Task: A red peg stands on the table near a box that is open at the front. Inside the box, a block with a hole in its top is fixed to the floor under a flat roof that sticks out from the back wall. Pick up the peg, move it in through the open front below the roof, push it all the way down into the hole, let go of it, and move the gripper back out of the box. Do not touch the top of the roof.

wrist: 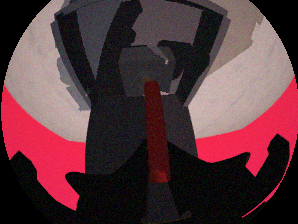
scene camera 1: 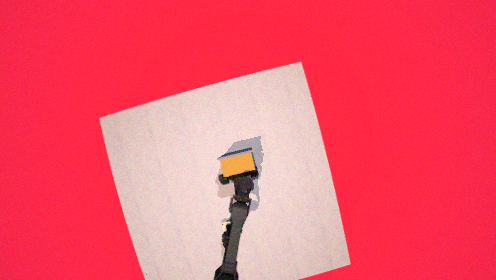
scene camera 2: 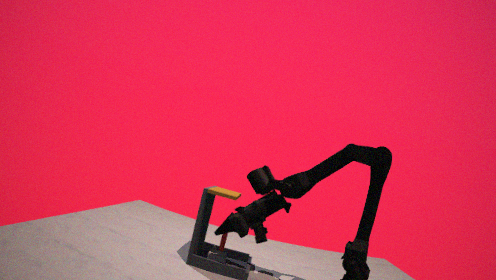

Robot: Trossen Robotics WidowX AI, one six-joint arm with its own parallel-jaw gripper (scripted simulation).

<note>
My gripper holds a red peg. I also see a box's back wall.
My gripper shows as well in the wrist view.
</note>
